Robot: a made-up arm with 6 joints.
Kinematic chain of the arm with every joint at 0, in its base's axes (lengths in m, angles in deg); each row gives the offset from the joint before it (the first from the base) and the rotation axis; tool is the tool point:
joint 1: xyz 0 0 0.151 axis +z
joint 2: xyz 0 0 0 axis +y
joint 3: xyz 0 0 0.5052 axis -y
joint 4: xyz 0 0 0 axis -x
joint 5: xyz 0.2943 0 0 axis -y
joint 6: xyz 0 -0.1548 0 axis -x
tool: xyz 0 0 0
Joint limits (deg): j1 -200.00..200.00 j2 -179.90..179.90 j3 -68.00..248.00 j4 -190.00..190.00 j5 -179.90..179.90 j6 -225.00..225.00
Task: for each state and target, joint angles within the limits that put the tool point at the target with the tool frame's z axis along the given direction. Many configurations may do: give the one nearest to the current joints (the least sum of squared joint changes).
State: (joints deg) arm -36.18 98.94 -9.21 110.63 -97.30 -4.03
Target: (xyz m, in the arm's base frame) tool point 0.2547 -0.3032 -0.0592 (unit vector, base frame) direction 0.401 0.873 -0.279
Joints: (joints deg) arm -62.87 79.68 -53.94 124.82 -39.00 -13.65
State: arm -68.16 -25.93 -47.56 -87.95 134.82 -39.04
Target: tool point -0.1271 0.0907 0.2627 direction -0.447 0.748 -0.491
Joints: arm -59.97 -45.43 -68.00 -65.31 117.26 -46.13
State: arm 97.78 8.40 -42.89 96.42 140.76 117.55
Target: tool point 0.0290 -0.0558 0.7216 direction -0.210 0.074 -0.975
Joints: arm 119.16 -41.45 -33.94 90.69 166.54 99.42
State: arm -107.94 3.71 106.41 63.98 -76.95 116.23
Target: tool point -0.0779 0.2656 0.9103 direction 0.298 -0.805 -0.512
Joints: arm -91.94 -8.42 94.10 55.86 -81.22 132.87
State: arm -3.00 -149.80 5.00 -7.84 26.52 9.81
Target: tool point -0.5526 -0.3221 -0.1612 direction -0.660 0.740 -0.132
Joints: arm 18.98 -139.56 9.62 36.21 -18.32 33.68
